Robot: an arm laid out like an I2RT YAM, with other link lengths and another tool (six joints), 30 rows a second.
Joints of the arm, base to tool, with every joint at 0 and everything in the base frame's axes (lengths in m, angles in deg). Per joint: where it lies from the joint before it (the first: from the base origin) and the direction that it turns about. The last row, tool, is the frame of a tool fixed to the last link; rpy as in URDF.
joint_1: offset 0 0 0.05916 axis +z
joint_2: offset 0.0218 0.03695 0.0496 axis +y
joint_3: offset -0.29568 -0.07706 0 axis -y
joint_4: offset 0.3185 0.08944 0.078 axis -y
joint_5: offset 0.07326 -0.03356 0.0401 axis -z
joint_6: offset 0.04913 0 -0.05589 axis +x
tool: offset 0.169 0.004 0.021 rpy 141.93 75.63 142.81
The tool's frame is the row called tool.
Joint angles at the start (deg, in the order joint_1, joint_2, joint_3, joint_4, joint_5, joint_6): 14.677 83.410 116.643 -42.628 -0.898 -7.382
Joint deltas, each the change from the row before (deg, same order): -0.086 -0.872 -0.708 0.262 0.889 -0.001; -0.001 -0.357 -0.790 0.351 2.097 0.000; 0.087 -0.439 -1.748 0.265 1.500 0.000; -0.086 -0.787 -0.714 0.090 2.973 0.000; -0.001 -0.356 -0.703 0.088 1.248 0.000; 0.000 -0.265 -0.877 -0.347 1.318 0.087; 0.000 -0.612 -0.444 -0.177 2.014 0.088; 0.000 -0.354 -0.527 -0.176 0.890 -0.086
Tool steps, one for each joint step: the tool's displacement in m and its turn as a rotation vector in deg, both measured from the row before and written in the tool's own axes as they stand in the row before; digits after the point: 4 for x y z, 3 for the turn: -0.0005 -0.0040 -0.0052 0.942 -0.450 0.200; 0.0020 -0.0081 0.0008 2.058 0.030 0.414; 0.0091 -0.0051 0.0060 1.424 1.007 0.220; 0.0007 -0.0123 -0.0040 2.987 -0.237 0.632; 0.0029 -0.0048 0.0006 1.237 0.226 0.217; 0.0067 -0.0050 0.0031 1.326 0.915 0.212; 0.0011 -0.0083 -0.0034 1.957 -0.046 0.483; 0.0030 -0.0036 -0.0002 0.912 0.318 0.025
